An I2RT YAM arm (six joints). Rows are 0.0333 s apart.
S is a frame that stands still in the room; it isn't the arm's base.
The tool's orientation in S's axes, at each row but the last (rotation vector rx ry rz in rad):
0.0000 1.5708 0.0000
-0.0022 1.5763 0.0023
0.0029 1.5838 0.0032
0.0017 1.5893 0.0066
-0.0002 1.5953 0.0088
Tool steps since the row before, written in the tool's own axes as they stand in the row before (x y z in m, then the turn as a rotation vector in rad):
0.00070 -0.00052 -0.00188 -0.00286 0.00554 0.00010
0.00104 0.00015 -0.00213 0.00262 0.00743 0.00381
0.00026 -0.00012 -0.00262 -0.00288 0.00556 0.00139
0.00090 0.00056 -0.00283 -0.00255 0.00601 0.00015
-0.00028 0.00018 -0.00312 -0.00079 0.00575 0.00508
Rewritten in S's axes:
-0.00188 -0.00052 -0.00070 0.00010 0.00554 0.00286
-0.00214 0.00014 -0.00103 0.00377 0.00744 -0.00264
-0.00262 -0.00012 -0.00023 0.00143 0.00555 0.00288
-0.00285 0.00056 -0.00084 0.00018 0.00600 0.00258
-0.00311 0.00016 0.00036 0.00507 0.00577 0.00070

